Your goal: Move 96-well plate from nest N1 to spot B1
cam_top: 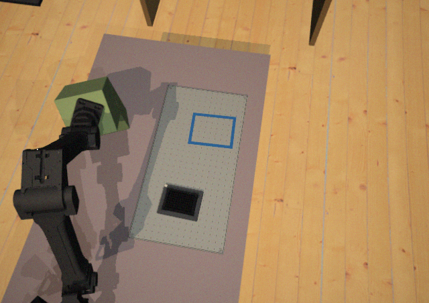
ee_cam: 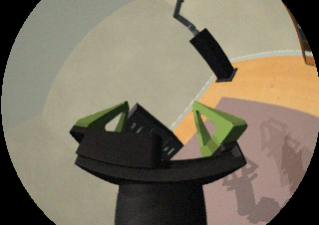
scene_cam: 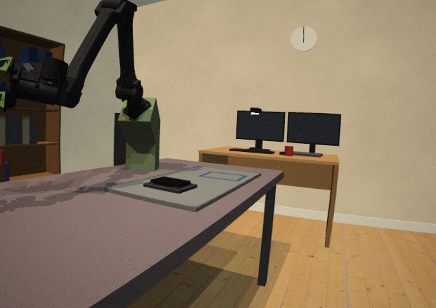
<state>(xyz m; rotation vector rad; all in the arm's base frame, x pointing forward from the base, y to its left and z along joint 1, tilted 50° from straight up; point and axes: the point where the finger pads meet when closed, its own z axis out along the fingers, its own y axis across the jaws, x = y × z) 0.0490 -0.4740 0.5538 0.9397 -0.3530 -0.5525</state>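
Right now my hand is 260 mm short of the black 96-well plate, 530 mm to the right of it and 310 mm above it. From my hand the other things lie so: dark plate nest N1: 260 mm ahead, 530 mm to the left, 320 mm below.
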